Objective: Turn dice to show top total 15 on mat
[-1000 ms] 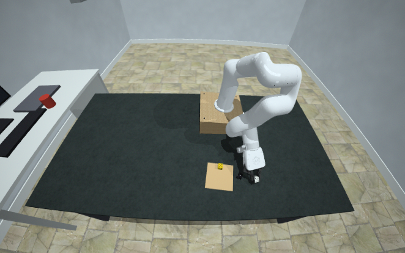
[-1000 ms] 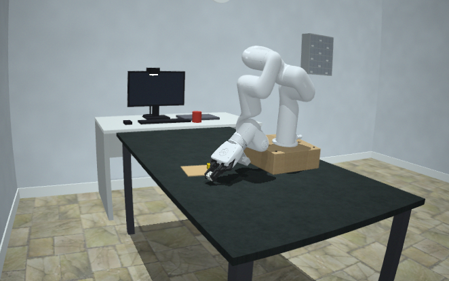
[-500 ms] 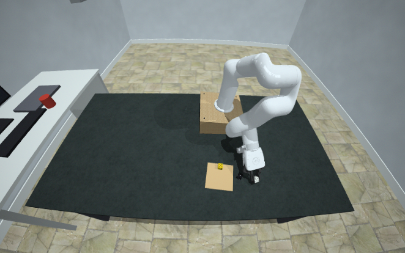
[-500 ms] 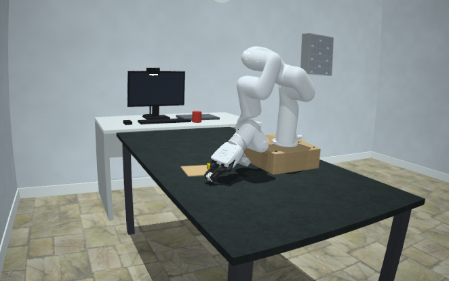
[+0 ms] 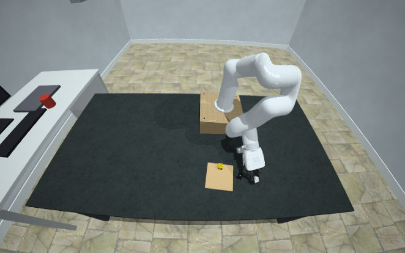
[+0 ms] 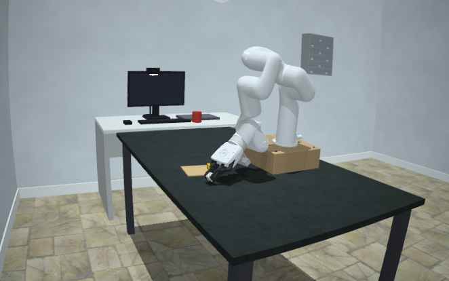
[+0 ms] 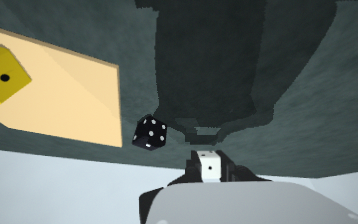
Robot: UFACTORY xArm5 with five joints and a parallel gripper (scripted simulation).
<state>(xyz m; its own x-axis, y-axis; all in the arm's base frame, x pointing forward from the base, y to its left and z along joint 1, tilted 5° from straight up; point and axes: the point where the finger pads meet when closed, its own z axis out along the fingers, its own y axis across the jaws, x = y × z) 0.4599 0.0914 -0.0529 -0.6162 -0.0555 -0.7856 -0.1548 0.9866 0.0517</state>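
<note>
Right now the white die is 1 cm below my hand and 1 cm ahead of it. From my hand the other things lie so: black die: 7 cm to the right, 3 cm behind, 2 cm below; tan mat: 17 cm to the right, 4 cm below, 4 cm behind; yellow die: 16 cm to the right, 9 cm behind, 2 cm below.
</note>
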